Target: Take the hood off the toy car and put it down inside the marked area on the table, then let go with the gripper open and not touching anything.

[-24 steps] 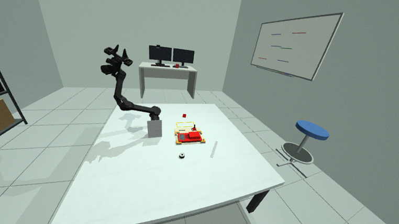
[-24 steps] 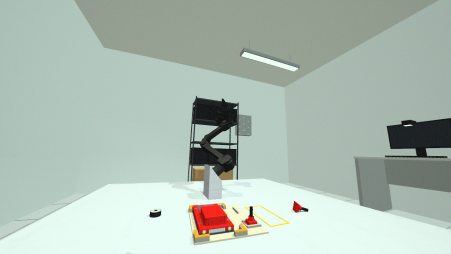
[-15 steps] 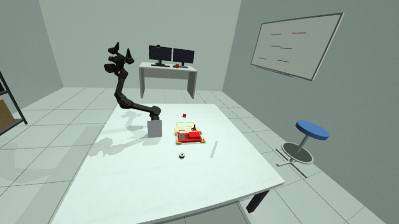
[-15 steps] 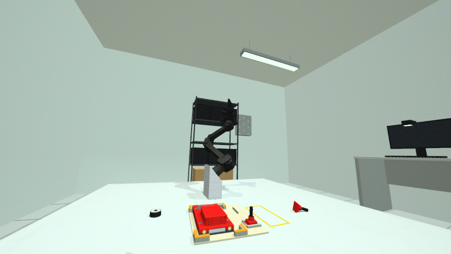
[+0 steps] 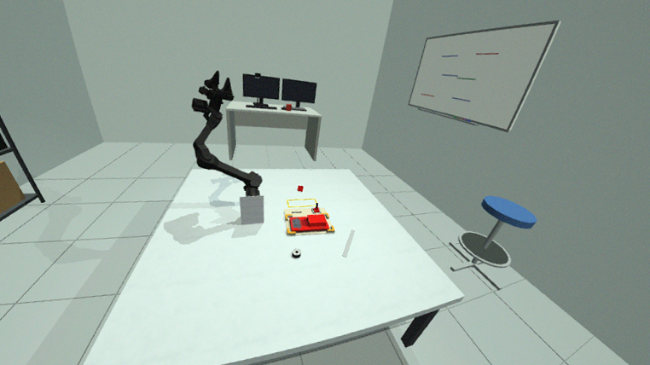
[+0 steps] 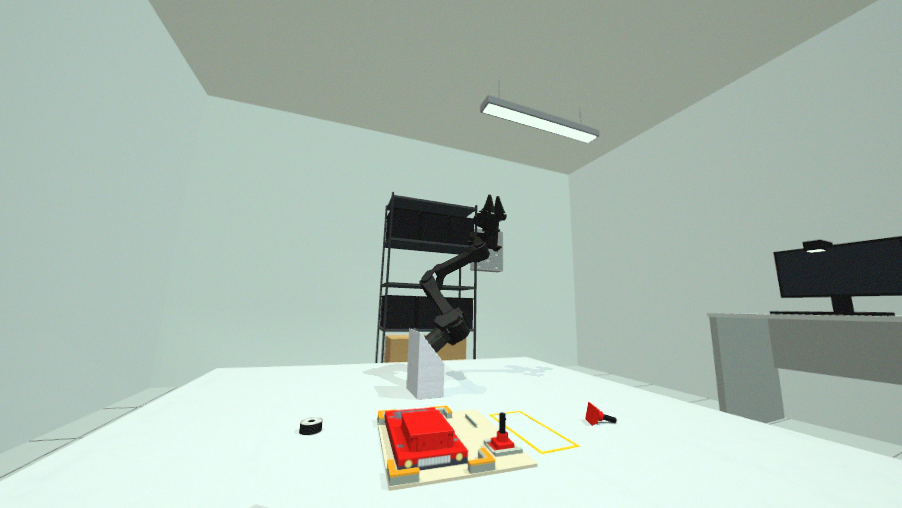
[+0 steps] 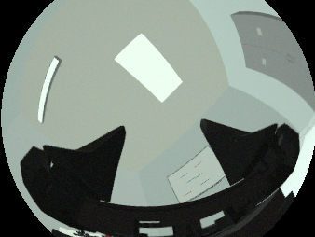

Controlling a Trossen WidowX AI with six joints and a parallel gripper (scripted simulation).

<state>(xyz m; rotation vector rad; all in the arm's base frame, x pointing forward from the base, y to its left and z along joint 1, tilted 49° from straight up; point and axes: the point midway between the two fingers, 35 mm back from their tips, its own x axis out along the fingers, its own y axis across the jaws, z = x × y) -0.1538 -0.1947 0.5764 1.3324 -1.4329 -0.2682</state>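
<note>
Now: gripper tip 430 mm short of the hood, 430 mm to the left of it and 650 mm above it. Also, from my gripper tip: black wheel: 270 mm ahead, 600 mm to the right, 680 mm below; grey strip: 550 mm ahead, 600 mm to the right, 690 mm below.
</note>
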